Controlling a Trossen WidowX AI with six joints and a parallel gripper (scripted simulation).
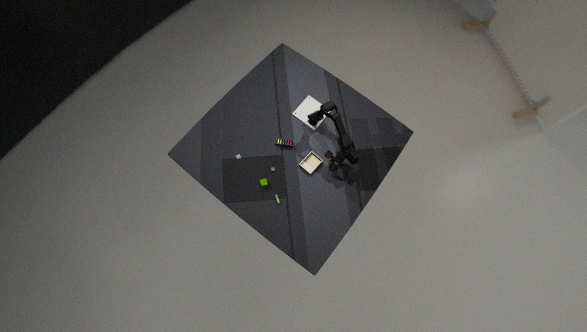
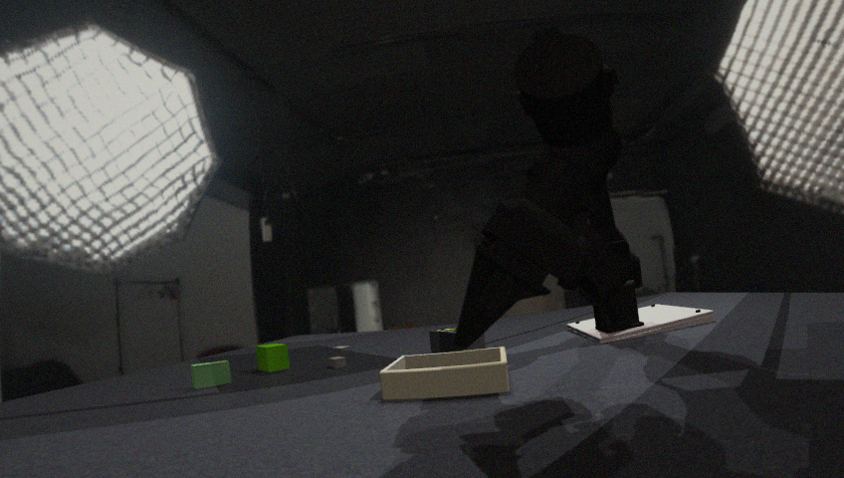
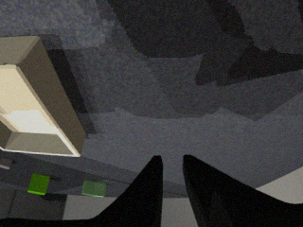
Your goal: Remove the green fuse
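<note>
Now: the green fuse 38 cm to the right of my gripper tip, 4 cm below it and 1 cm ahead of it. The rest, counted from my gripper tip: beige tray 14 cm to the right, 6 cm below, 2 cm ahead.
</note>
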